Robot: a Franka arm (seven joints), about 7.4 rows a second.
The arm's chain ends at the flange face. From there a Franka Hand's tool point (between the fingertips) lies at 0.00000 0.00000 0.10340 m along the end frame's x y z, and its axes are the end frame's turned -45 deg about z.
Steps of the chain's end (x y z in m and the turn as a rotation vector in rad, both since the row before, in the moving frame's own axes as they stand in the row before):
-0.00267 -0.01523 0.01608 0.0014 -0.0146 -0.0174
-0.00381 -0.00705 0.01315 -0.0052 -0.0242 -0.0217
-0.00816 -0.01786 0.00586 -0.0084 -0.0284 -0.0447
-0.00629 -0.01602 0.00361 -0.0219 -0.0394 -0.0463
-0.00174 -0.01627 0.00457 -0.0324 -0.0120 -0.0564
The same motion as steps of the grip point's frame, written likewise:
0.00791 -0.01382 0.01607 0.0113 -0.0093 -0.0174
0.00013 -0.00904 0.01312 0.0134 -0.0208 -0.0217
0.00414 -0.01980 0.00581 0.0141 -0.0260 -0.0447
0.00237 -0.01695 0.00350 0.0124 -0.0433 -0.0463
0.00707 -0.01115 0.00451 -0.0144 -0.0314 -0.0564

